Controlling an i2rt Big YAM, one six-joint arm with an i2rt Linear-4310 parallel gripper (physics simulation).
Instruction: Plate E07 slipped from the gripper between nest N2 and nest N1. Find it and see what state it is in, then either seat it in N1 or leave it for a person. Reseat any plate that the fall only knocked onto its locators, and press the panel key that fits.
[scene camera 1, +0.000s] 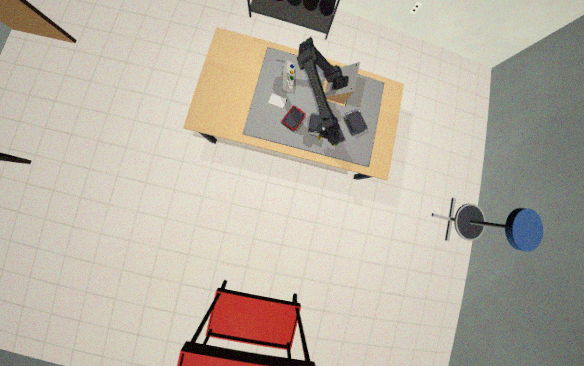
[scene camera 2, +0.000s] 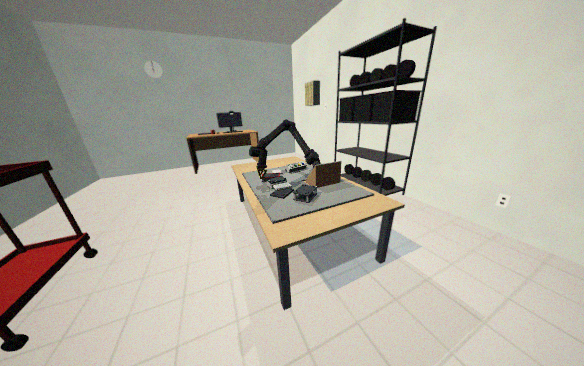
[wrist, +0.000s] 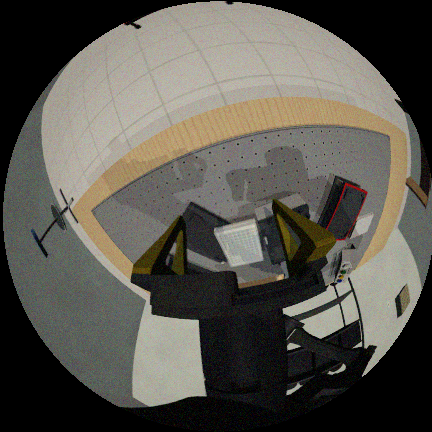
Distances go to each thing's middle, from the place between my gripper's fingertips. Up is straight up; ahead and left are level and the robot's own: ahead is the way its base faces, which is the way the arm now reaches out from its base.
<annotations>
Now: the dark station (wrist: 264, 214) 160 mm behind my hand, 80 mm to the right of it and 100 mm below it. Also, from my hand: red-framed plate (wrist: 344, 213) (170 mm behind, 260 mm to the right, 90 mm below).
</annotations>
